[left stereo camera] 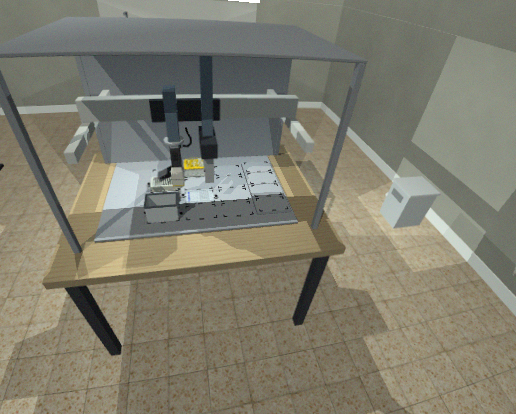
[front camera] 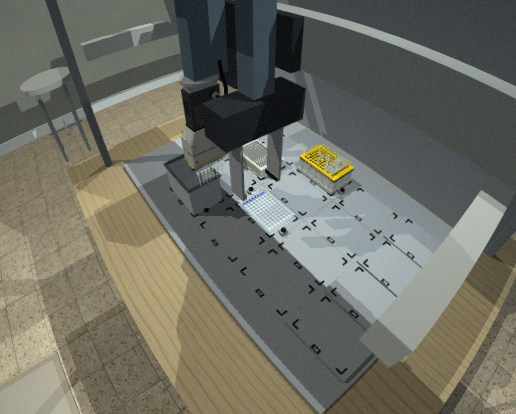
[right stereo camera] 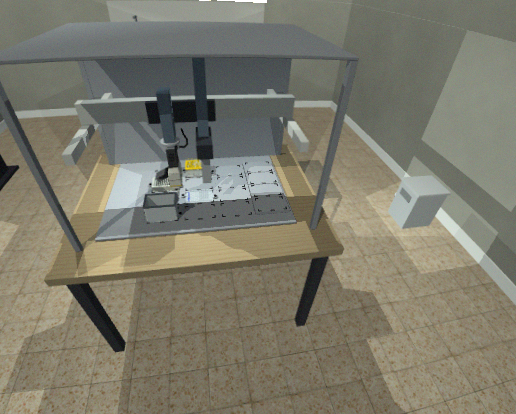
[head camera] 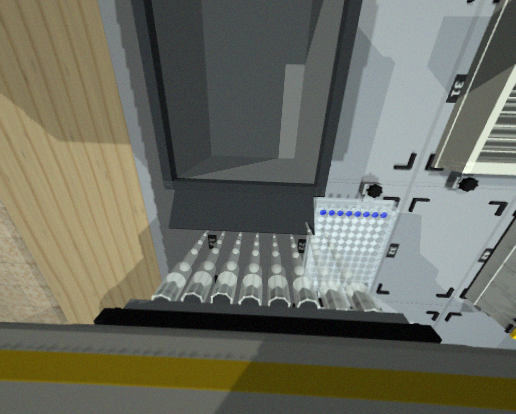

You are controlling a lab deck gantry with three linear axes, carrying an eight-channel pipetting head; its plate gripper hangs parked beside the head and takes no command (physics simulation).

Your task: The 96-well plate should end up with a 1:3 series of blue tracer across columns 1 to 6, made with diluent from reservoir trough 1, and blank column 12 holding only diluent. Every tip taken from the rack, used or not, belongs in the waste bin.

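Through the right stereo camera I can see a deck frame post [right stereo camera: 351,66]. The front camera gives me a back panel [front camera: 444,182].
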